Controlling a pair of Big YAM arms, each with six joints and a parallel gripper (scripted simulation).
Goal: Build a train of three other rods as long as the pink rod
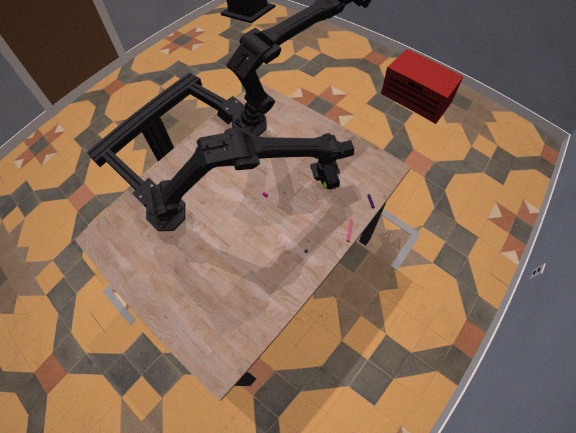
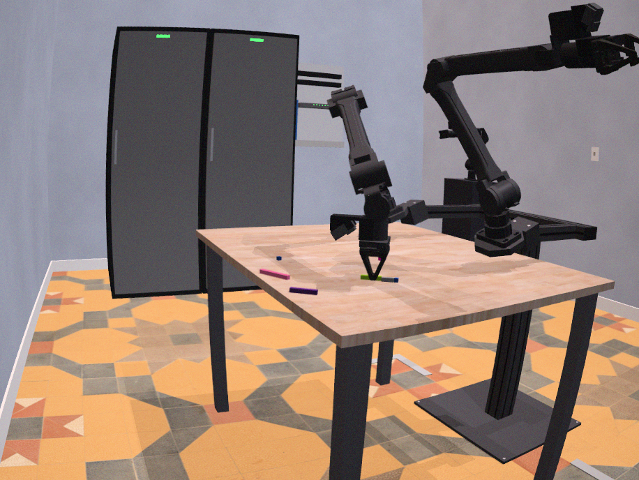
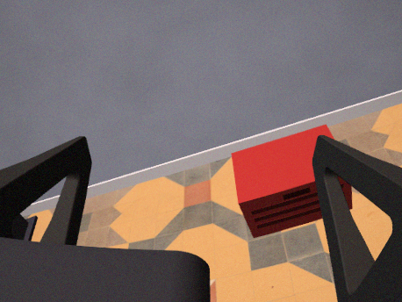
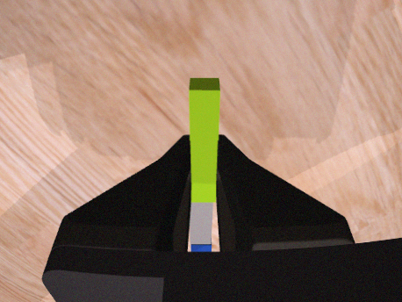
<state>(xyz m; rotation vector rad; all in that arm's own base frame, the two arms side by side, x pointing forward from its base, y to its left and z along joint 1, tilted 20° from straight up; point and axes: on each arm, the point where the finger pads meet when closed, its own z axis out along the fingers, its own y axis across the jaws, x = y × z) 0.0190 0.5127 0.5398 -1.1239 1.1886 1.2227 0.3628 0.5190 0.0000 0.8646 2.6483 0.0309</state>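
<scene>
Right now the lime rod is right at my right hand. Also, from my right hand: grey rod 2 cm behind, 2 cm to the left.
</scene>
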